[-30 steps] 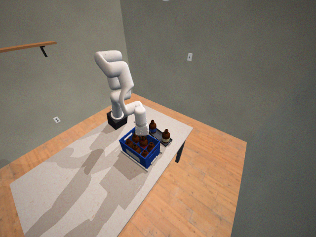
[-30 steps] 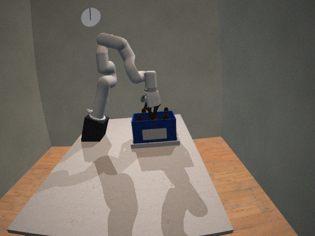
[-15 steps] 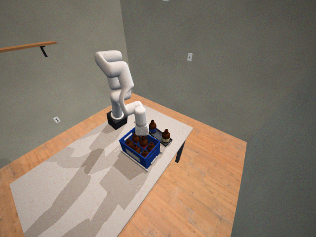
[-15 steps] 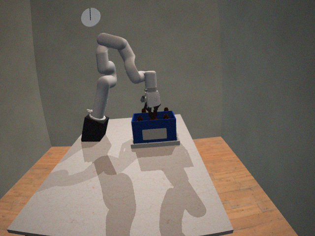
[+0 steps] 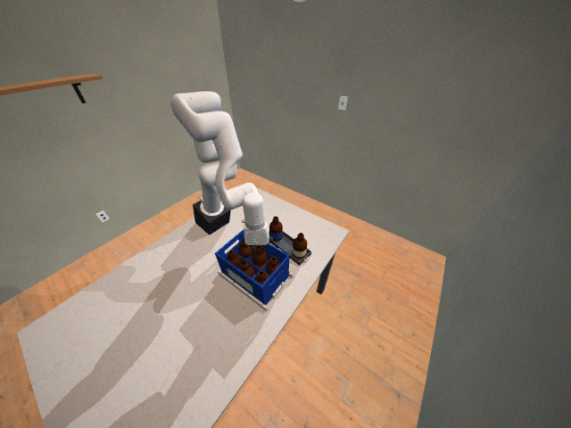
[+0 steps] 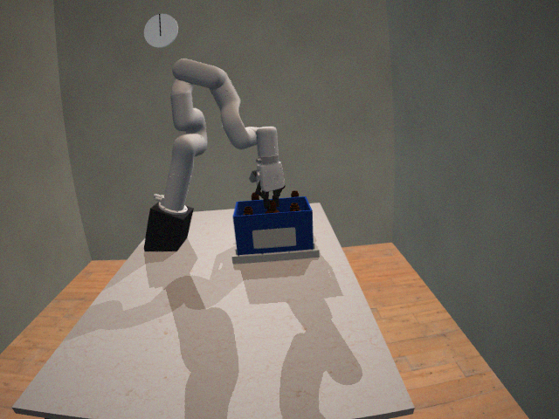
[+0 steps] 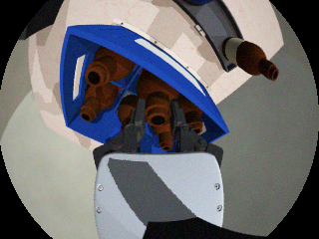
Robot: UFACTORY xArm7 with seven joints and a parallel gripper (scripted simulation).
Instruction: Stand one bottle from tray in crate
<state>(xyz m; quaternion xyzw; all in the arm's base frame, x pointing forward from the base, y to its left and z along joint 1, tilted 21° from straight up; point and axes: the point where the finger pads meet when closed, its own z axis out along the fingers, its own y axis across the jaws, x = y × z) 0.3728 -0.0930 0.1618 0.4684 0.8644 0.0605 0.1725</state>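
The blue crate is 9 cm below my hand and 4 cm to the right of it. The rest, counted from my hand: dark tray: 20 cm to the left, 16 cm below, 3 cm ahead.
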